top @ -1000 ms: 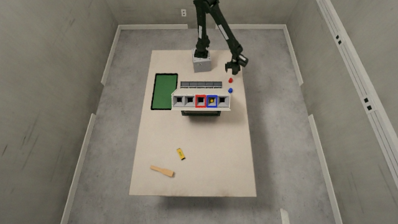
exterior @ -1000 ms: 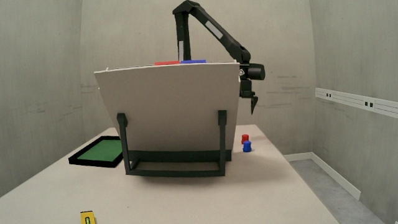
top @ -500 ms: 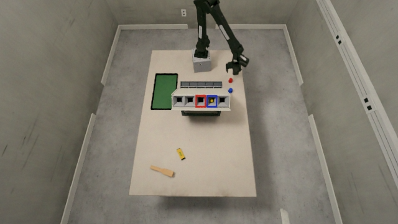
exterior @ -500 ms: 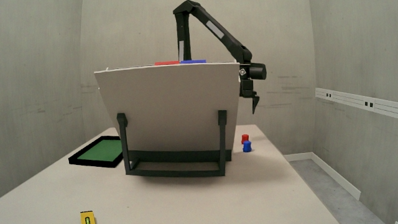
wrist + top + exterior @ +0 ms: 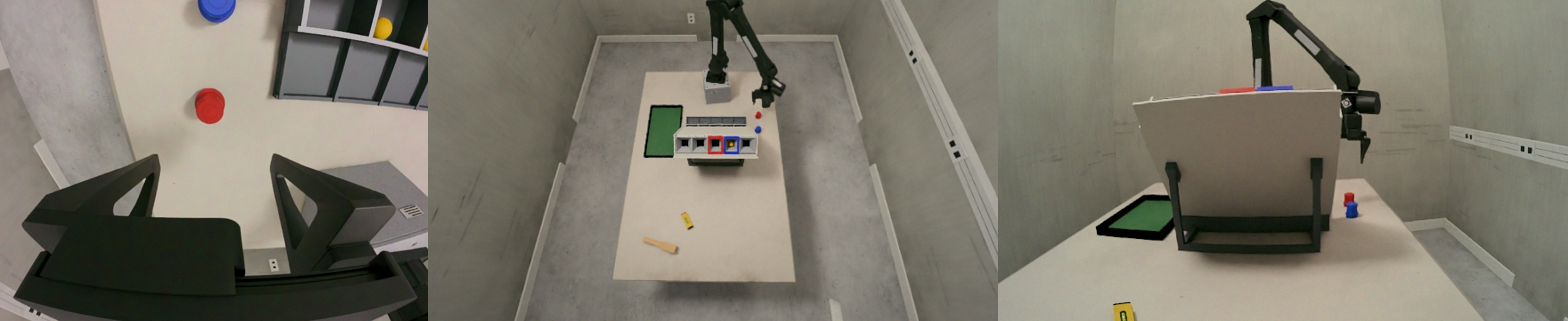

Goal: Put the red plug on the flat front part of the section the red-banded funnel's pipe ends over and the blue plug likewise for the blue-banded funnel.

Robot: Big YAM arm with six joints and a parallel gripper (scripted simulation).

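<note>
Right now the red plug is 120 mm below my hand. The rest, counted from my hand: blue band: 410 mm ahead, 180 mm above, 130 mm to the right; then blue plug: 120 mm below, 110 mm ahead, 10 mm to the left; then cover: 270 mm ahead, 230 mm to the right, 70 mm above.
</note>
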